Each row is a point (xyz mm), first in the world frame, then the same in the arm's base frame.
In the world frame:
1: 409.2 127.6 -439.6
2: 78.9 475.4 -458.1
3: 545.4 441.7 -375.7
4: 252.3 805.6 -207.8
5: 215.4 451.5 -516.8
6: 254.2 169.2 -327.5
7: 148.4 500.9 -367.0
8: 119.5 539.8 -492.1
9: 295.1 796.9 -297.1
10: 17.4 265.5 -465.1
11: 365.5 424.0 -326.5
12: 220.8 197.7 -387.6
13: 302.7 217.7 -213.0
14: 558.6 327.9 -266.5
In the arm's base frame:
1: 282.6 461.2 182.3
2: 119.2 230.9 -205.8
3: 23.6 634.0 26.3
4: -299.1 386.1 -258.2
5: 164.3 370.6 -173.0
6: 187.0 291.9 159.2
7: 24.7 273.7 -150.8
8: 101.3 292.2 -259.4
9: -229.0 450.8 -286.1
10: 261.2 132.2 -71.7
11: 16.4 448.1 4.8
12: 219.9 284.6 92.8
13: 62.5 313.0 202.4
14: 7.4 590.2 177.6

